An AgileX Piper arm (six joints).
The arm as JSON. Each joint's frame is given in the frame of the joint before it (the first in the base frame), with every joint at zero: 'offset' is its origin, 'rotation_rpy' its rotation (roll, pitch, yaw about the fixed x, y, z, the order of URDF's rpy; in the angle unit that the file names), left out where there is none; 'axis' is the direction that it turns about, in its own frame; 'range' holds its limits. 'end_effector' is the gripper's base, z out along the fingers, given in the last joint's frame.
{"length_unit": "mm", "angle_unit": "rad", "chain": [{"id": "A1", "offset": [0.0, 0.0, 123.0], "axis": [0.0, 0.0, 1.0], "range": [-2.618, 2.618]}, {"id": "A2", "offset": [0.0, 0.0, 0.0], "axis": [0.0, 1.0, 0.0], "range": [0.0, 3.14]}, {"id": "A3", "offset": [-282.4, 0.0, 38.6], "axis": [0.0, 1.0, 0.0], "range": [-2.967, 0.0]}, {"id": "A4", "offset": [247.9, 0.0, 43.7], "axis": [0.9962, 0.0, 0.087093], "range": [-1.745, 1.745]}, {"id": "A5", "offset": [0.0, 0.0, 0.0], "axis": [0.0, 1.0, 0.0], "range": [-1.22, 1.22]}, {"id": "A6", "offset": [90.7, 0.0, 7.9], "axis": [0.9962, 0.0, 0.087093], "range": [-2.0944, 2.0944]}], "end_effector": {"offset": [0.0, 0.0, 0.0], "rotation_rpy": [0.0, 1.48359, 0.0]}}
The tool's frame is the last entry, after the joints.
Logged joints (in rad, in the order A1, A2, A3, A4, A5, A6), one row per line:
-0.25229, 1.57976, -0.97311, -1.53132, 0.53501, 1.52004
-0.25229, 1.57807, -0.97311, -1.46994, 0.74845, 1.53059
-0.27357, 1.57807, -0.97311, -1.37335, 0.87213, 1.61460
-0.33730, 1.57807, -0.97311, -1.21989, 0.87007, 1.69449
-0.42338, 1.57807, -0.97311, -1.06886, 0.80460, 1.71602
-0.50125, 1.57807, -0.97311, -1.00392, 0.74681, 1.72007
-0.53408, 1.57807, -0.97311, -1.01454, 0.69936, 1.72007
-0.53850, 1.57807, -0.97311, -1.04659, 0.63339, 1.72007
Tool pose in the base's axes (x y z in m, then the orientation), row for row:
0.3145, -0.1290, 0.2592, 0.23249, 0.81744, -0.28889, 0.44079
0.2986, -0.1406, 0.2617, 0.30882, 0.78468, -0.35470, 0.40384
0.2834, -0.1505, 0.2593, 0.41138, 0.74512, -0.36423, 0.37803
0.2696, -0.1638, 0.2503, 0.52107, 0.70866, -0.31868, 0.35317
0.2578, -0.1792, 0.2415, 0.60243, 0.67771, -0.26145, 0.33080
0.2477, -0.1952, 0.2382, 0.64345, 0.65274, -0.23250, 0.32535
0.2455, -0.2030, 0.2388, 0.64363, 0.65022, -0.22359, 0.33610
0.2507, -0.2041, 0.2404, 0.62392, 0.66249, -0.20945, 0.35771
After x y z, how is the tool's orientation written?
As a quaternion, x y z w.
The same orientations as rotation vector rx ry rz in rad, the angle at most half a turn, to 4 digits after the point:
0.5772, 2.0296, -0.7173
0.7798, 1.9815, -0.8957
1.0515, 1.9045, -0.9309
1.3477, 1.8328, -0.8242
1.5750, 1.7719, -0.6836
1.6868, 1.7111, -0.6095
1.6784, 1.6956, -0.5831
1.6102, 1.7097, -0.5405

